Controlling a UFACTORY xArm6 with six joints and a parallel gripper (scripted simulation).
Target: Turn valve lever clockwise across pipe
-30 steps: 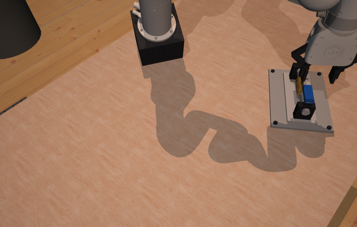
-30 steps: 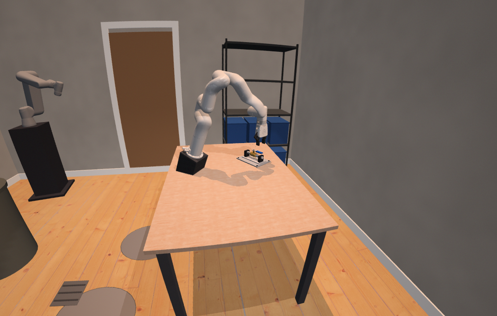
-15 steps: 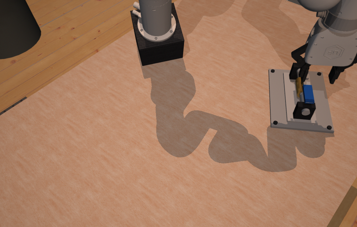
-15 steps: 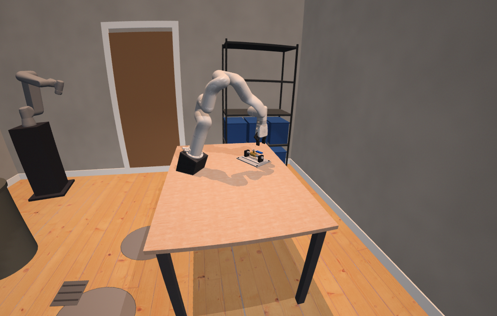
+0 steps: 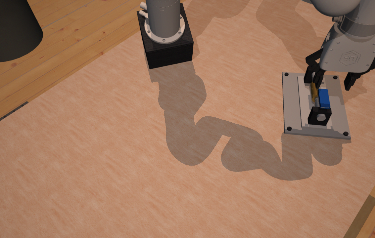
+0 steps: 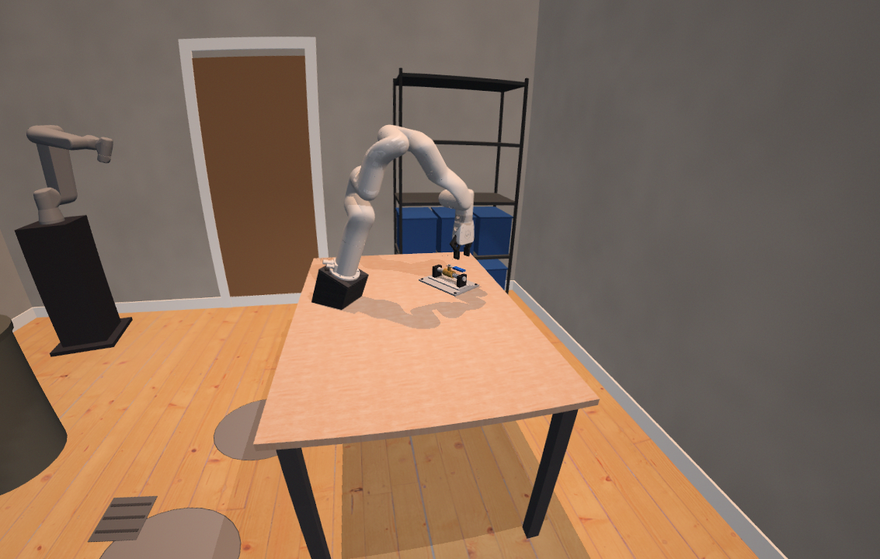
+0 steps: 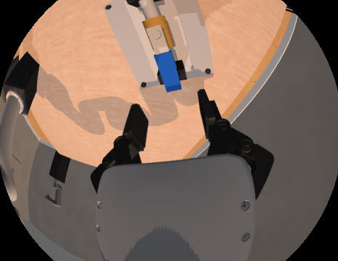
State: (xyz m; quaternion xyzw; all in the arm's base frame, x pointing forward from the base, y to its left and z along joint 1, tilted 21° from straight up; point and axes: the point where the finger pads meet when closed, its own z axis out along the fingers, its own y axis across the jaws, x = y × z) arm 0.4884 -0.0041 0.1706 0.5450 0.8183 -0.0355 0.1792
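The valve lever lies 10 mm behind my hand, 40 mm to the left of it and 80 mm below it.
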